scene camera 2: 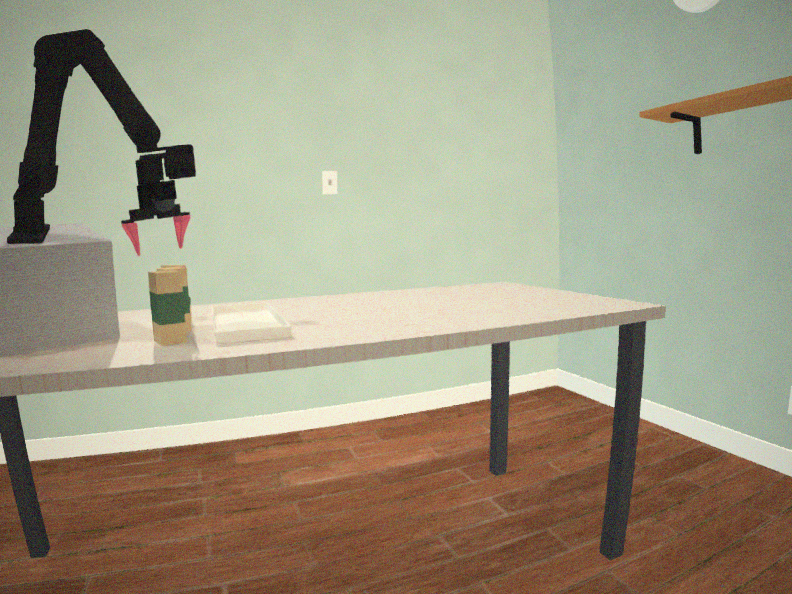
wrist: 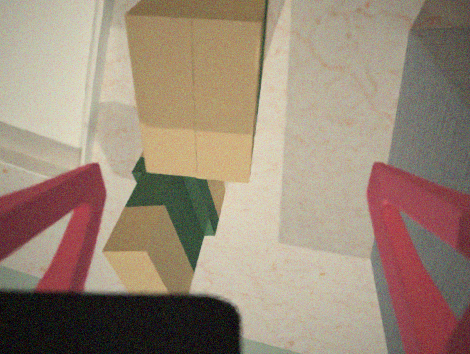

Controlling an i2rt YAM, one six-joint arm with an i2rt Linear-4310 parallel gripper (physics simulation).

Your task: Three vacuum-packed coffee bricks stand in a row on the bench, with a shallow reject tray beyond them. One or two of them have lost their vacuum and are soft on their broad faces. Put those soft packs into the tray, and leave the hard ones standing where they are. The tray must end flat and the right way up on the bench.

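Places are measured from the arm's base along level axes (x down, y right, z back), in millimetres.
Pixels of known places: gripper, fingertip midpoint: (scene camera 2: 160, 252) (wrist: 236, 177); arm's base at its link origin: (scene camera 2: 30, 235).
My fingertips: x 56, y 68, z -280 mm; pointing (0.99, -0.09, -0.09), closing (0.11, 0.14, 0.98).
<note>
Ahead of a thing's pixels: the offset from my fingertips to its top centre. Level surfaces: height alone.
The tan coffee bricks with green bands stand close together in a row in the scene view, overlapping, with the front one {dy +127, dx +37, dz +10 mm} (scene camera 2: 169, 306) hiding most of the others. In the wrist view one tan brick {dy +2, dx +37, dz -22 mm} (wrist: 195, 75) is large at the top centre. Another tan brick {dy -140, dx +36, dz -45 mm} (wrist: 135, 227) shows at the lower left, partly behind the black housing, with green and tan parts between them; which brick these belong to is unclear. My gripper (scene camera 2: 159, 250) (wrist: 236, 177) is open and empty above the bricks. The white tray {dy +29, dx +156, dz -180 mm} (scene camera 2: 252, 333) (wrist: 92, 75) lies flat beside them. Softness cannot be seen.
The bench {dx +178 mm} (scene camera 2: 447, 313) carries the bricks and tray. A large grey block (scene camera 2: 57, 294) (wrist: 435, 110) under the arm's base stands beside the bricks, on the side away from the tray. A wooden shelf (scene camera 2: 722, 99) hangs on the right wall.
</note>
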